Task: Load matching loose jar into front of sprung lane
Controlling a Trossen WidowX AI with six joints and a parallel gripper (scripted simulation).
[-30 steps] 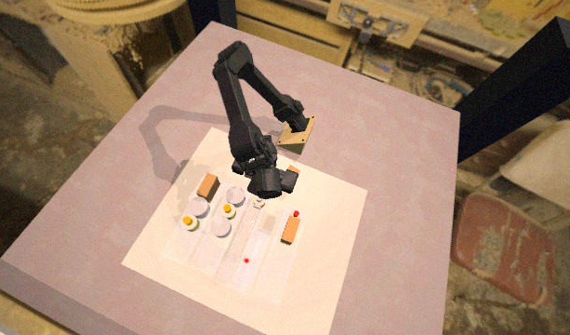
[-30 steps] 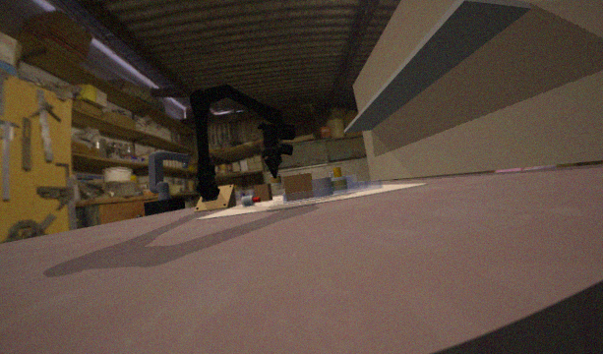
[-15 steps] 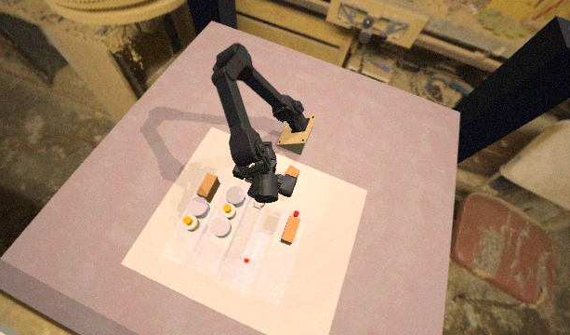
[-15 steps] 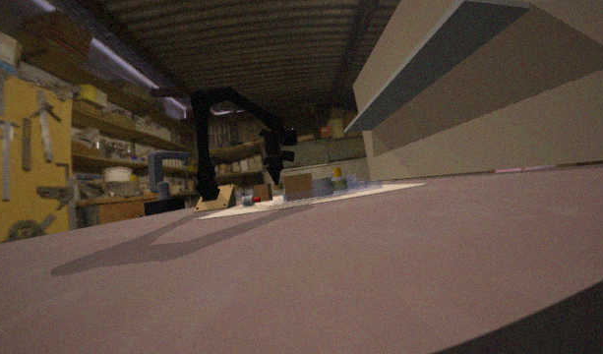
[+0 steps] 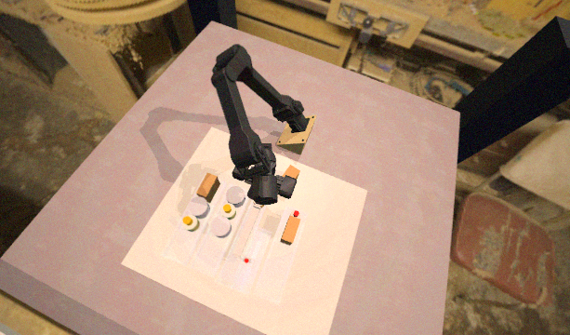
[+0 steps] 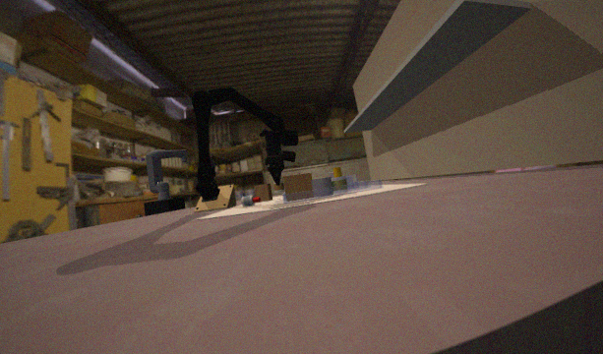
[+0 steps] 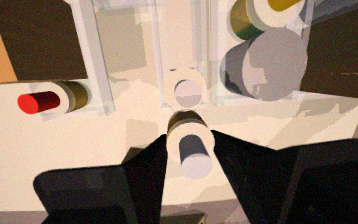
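Right now my gripper tip is 110 mm short of the beige plate, 20 mm to the right of it and 60 mm above it.
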